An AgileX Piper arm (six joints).
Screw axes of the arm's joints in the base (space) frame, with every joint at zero. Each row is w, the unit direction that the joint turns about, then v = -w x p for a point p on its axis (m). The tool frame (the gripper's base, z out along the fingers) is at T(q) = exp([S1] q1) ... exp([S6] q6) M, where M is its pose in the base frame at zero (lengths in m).
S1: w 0 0 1 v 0 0 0
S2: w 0 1 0 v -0.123 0 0
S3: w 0 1 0 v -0.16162 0 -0.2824
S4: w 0.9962 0 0.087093 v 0 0.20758 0
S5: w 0 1 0 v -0.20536 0 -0.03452
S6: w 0.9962 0 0.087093 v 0 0.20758 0
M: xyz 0.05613 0 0.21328 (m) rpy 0 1.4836 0 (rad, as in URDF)
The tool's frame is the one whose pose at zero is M.
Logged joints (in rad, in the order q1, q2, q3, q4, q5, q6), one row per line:
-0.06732, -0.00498, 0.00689, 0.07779, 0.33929, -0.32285
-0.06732, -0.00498, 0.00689, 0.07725, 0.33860, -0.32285
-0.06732, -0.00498, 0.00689, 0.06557, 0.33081, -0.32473
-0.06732, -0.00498, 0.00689, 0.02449, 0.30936, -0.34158
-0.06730, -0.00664, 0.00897, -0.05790, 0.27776, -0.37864
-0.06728, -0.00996, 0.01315, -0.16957, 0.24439, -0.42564
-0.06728, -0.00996, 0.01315, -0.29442, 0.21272, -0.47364
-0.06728, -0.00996, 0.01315, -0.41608, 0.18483, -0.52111
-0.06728, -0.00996, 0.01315, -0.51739, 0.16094, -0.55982
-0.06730, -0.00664, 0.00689, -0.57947, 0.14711, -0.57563
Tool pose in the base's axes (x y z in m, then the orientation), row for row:
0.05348, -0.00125, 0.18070, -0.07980, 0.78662, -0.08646, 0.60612
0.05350, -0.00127, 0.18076, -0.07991, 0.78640, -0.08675, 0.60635
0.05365, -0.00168, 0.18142, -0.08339, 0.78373, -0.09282, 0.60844
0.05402, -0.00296, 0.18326, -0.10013, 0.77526, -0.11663, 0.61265
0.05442, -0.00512, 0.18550, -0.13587, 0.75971, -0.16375, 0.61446
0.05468, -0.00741, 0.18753, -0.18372, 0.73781, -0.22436, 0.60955
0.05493, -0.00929, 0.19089, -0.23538, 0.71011, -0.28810, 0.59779
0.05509, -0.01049, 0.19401, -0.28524, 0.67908, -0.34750, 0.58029
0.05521, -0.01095, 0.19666, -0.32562, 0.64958, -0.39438, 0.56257
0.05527, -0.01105, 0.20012, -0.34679, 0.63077, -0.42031, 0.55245
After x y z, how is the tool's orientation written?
As a quaternion, x y z w.
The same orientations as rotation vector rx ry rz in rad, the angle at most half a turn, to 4 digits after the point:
-0.1845, 1.8190, -0.1999
-0.1848, 1.8183, -0.2006
-0.1927, 1.8106, -0.2144
-0.2309, 1.7880, -0.2690
-0.3131, 1.7508, -0.3774
-0.4242, 1.7037, -0.5181
-0.5462, 1.6477, -0.6685
-0.6667, 1.5871, -0.8122
-0.7667, 1.5295, -0.9286
-0.8200, 1.4915, -0.9939

